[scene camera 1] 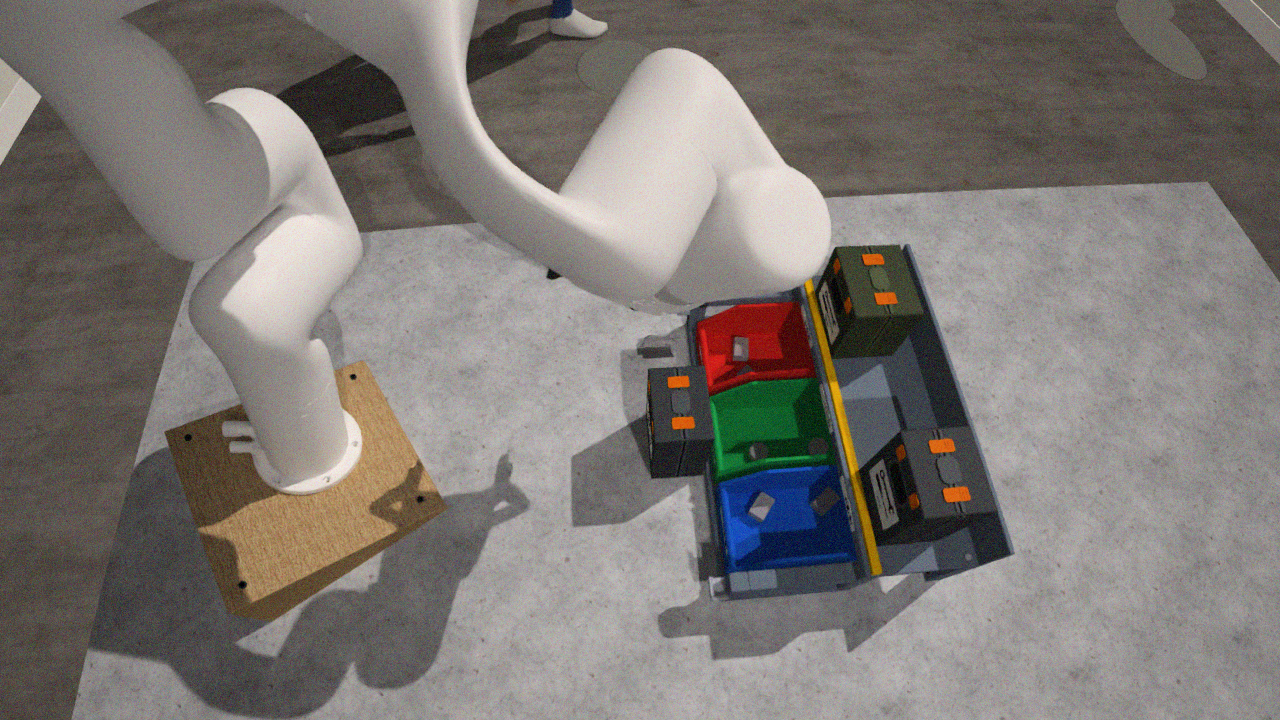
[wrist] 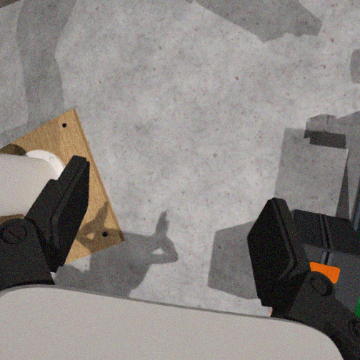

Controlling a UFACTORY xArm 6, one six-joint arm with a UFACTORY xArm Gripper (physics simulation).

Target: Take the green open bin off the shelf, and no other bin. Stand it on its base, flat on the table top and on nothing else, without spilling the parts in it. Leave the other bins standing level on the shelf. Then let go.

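Frame: origin at the arm's base, x left, y back, z up, level; metres.
Seen in the pictures: arm's base, origin of the base link: (scene camera 1: 309,448).
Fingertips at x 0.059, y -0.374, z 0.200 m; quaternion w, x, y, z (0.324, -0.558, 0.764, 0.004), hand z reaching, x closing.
Pixels of each thing's top centre, then the offset from my fingertips to it. "*": a spot on its surface instead. Level surfaces: height alone.
- green open bin, middle of its top: (scene camera 1: 787,418) dx -0.109, dy -0.209, dz -0.162 m
- shelf, surface spot: (scene camera 1: 842,429) * dx -0.143, dy -0.257, dz -0.131 m
- red bin, middle of its top: (scene camera 1: 772,337) dx +0.003, dy -0.216, dz -0.162 m
- blue bin, middle of its top: (scene camera 1: 806,511) dx -0.221, dy -0.201, dz -0.162 m
- table top, its level: dz -0.243 m
- olive case, middle of its top: (scene camera 1: 879,279) dx -0.003, dy -0.316, dz -0.046 m
The green open bin (scene camera 1: 771,413) sits on the shelf (scene camera 1: 842,429), between the red bin (scene camera 1: 771,329) and the blue bin (scene camera 1: 792,532). Small grey parts lie in all three bins. A sliver of the green bin (wrist: 358,309) shows at the right edge of the wrist view. A dark case (scene camera 1: 680,452) (wrist: 340,227) with orange latches stands directly in front of the green bin. My gripper (wrist: 176,200) is open and empty, high above the table top (scene camera 1: 537,358) and to the robot's side of the case. In the scene view the arm hides most of the gripper.
An olive case (scene camera 1: 881,308) and another dark case (scene camera 1: 953,483) stand in the rear part of the shelf, behind the yellow rail. The robot's wooden base board (scene camera 1: 313,537) (wrist: 82,145) is at the left. A small grey object (scene camera 1: 656,346) (wrist: 325,138) lies near the red bin.
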